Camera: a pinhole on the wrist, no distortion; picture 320 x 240 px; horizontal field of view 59.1 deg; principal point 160.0 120.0 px. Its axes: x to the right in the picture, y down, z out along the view. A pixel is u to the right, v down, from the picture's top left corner.
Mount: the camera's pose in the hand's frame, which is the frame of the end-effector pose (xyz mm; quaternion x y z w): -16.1 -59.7 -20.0 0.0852 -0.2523 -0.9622 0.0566
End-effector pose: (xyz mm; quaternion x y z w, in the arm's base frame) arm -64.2 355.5 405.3 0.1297 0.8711 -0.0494 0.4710
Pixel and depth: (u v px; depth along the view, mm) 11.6 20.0 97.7
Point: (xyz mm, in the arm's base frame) -21.0 370.3 365.7
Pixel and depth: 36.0 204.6 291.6
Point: 146.2 327.4 196.6
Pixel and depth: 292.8 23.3 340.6
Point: 269.1 443.4 510.7
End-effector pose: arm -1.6 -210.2 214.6 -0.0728 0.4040 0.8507 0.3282
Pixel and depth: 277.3 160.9 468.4
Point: 233.5 -104.4 634.3
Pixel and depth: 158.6 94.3 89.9
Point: 37.9 -183.4 256.6
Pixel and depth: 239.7 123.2 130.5
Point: 73.3 -182.2 299.9
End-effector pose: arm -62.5 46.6 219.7 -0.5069 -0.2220 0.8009 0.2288
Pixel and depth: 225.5 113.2 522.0
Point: -368.4 -287.5 438.0
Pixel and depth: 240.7 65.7 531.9
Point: -328.2 -367.1 403.8
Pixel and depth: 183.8 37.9 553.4
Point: -378.7 -372.6 292.3
